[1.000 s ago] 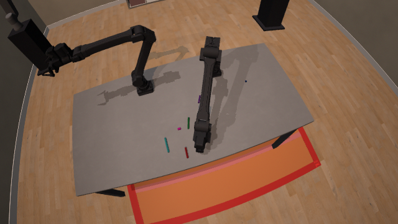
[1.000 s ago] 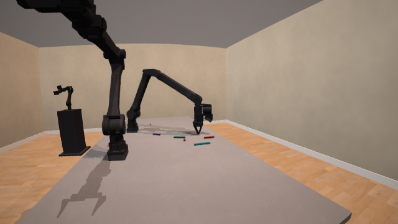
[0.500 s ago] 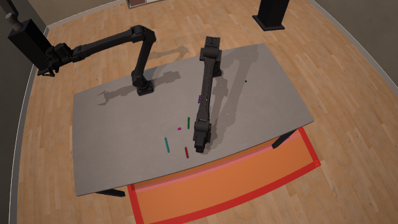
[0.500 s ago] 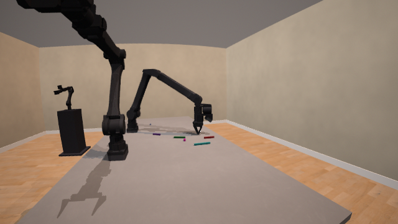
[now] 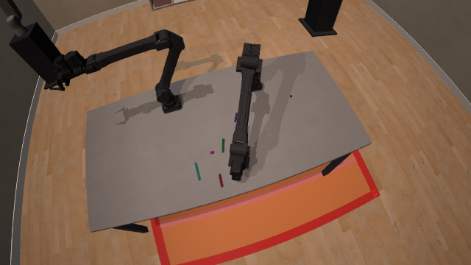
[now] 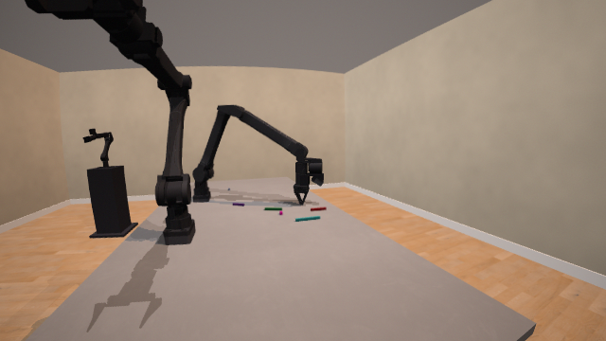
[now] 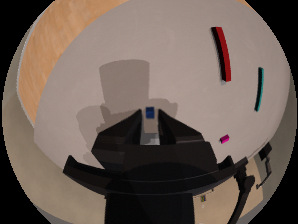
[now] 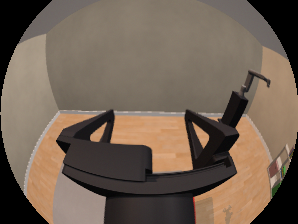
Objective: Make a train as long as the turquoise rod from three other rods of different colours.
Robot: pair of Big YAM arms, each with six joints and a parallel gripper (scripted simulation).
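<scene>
The magenta rod is 13 cm behind my left hand, 12 cm to the right of it and 1 cm below it. Also, from my left hand: turquoise rod: 22 cm to the right, 4 cm behind, 1 cm below; then red rod: 11 cm to the right, 4 cm ahead, 1 cm below; then green rod: 15 cm behind, 5 cm to the right, 1 cm below.
</scene>
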